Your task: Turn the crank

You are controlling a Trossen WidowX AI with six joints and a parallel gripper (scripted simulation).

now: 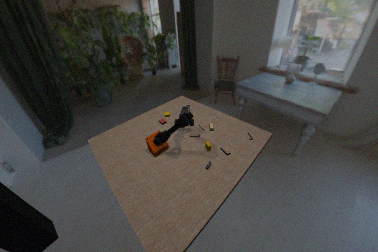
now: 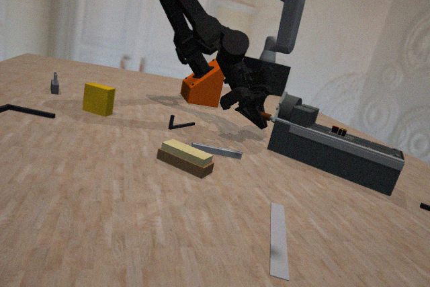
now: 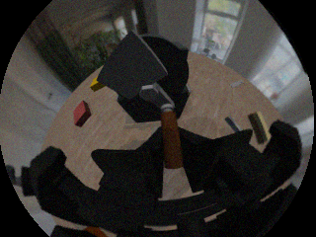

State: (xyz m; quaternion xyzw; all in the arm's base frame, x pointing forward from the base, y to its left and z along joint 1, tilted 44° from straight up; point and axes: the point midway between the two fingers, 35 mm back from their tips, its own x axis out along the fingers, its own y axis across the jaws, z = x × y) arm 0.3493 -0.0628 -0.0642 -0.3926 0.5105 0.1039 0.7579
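Right now the red pointer is 12 cm ahead of my gripper tip, 9 cm to the left of it and 5 cm above it. Also, from my gripper tip: brown crank handle: 3 cm above, 1 cm to the right, 1 cm behind; red block: 26 cm to the left, 8 cm behind, 2 cm below; grey bar: 16 cm to the right, 7 cm ahead, 3 cm below.
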